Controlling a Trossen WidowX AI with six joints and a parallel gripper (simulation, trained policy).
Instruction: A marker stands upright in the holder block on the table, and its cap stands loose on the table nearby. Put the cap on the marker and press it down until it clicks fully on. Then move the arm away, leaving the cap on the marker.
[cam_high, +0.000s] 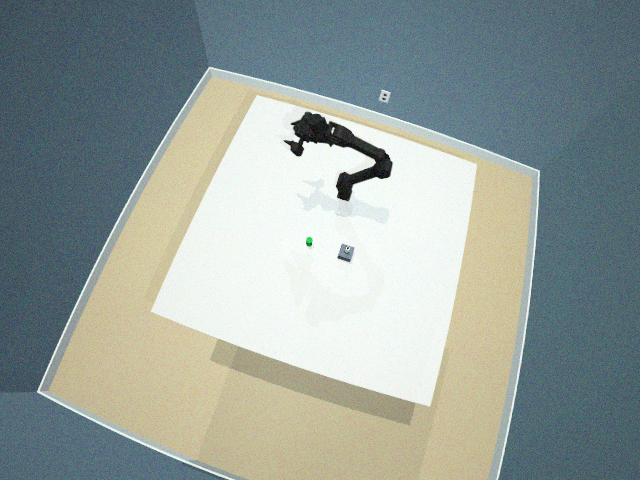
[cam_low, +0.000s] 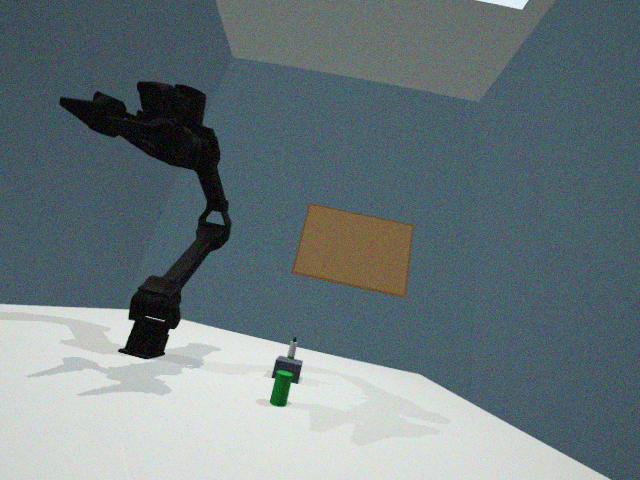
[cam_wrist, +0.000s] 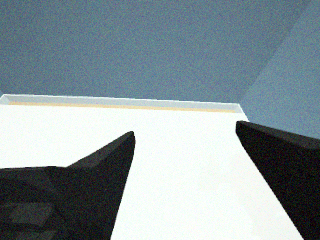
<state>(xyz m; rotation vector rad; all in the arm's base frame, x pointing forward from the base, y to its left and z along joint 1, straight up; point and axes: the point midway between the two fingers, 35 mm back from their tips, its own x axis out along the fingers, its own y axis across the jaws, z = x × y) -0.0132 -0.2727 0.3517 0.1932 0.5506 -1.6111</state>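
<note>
Now: the green cap 320 mm ahead of my gripper tip, 220 mm to the left of it and 310 mm below it. Round my gripper tip: grey holder block 320 mm ahead, 400 mm to the left, 320 mm below.
</note>
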